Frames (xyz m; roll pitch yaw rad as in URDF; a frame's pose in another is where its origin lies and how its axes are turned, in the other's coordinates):
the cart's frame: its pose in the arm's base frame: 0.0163 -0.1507 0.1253 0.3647 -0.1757 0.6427
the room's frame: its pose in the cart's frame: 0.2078 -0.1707 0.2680 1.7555 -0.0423 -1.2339
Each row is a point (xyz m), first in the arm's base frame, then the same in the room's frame.
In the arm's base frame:
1: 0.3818 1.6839 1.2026
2: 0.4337 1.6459 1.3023
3: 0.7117 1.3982 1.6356
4: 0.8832 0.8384 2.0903
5: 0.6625 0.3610 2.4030
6: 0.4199 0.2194 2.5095
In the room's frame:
1: -1.0882 -0.2387 -1.8007
2: -1.0494 -0.1363 -1.8464
3: -0.7726 0.2611 -1.9698
4: -0.4604 0.9256 -1.8676
5: -0.4844 1.4469 -1.5481
6: -0.6433 1.6228 -1.3635

